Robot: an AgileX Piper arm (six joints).
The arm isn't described. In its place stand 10 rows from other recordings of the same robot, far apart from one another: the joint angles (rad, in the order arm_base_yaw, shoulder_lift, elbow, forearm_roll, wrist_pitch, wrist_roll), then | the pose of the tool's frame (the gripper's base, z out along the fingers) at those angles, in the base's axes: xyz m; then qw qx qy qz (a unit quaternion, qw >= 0).
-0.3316 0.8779 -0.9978 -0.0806 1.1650 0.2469 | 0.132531 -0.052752 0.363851 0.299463 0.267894 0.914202 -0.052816
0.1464 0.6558 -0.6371 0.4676 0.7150 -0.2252 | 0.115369 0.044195 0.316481 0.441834 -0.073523 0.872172 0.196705
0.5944 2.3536 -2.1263 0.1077 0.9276 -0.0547 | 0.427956 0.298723 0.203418 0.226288 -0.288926 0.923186 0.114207
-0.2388 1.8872 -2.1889 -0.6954 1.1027 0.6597 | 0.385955 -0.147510 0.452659 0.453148 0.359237 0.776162 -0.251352
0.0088 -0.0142 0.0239 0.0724 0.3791 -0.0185 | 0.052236 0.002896 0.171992 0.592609 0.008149 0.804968 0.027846
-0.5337 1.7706 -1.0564 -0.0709 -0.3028 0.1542 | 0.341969 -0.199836 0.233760 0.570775 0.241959 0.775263 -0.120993
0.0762 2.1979 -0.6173 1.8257 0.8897 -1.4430 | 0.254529 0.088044 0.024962 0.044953 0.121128 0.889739 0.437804
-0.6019 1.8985 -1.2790 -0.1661 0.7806 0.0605 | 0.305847 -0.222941 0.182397 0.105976 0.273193 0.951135 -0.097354
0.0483 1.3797 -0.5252 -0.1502 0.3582 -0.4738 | 0.219444 0.005828 0.167484 0.206535 -0.311614 0.923427 -0.086736
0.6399 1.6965 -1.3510 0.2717 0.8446 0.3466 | 0.280635 0.231666 0.276731 0.145794 -0.077515 0.962804 0.213880
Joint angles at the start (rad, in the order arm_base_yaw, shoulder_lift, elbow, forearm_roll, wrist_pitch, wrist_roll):
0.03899 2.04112 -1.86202 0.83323 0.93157 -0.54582
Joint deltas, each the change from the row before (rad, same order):
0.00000 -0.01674 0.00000 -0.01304 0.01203 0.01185
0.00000 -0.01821 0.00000 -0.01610 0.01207 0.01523
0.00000 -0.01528 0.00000 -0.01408 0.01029 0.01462
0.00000 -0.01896 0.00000 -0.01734 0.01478 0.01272
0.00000 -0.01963 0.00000 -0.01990 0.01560 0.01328
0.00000 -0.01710 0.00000 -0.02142 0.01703 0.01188
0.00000 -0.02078 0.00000 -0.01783 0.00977 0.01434
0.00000 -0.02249 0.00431 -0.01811 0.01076 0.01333
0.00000 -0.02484 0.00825 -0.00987 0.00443 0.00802
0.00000 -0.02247 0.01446 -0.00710 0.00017 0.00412
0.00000 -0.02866 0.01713 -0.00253 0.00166 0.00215
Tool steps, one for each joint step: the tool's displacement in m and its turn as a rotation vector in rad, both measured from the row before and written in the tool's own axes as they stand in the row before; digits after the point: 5 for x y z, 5 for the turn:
-0.00139 0.00445 -0.00624 0.00241 0.00225 -0.00579
-0.00139 0.00462 -0.00683 0.00490 0.00232 -0.00489
-0.00102 0.00379 -0.00578 0.00479 0.00225 -0.00240
-0.00097 0.00473 -0.00722 0.00537 0.00442 -0.00807
-0.00075 0.00469 -0.00753 0.00745 0.00551 -0.00899
-0.00010 0.00384 -0.00662 0.00857 0.00935 -0.00936
-0.00110 0.00467 -0.00811 0.00972 -0.00169 -0.00671
-0.00013 0.00455 -0.00809 0.00985 0.00127 -0.00610
-0.00015 0.00496 -0.00836 0.00634 -0.00627 -0.00610
0.00108 0.00364 -0.00631 0.00575 -0.00402 -0.00383
0.00116 0.00523 -0.00826 0.00167 -0.00728 -0.00536

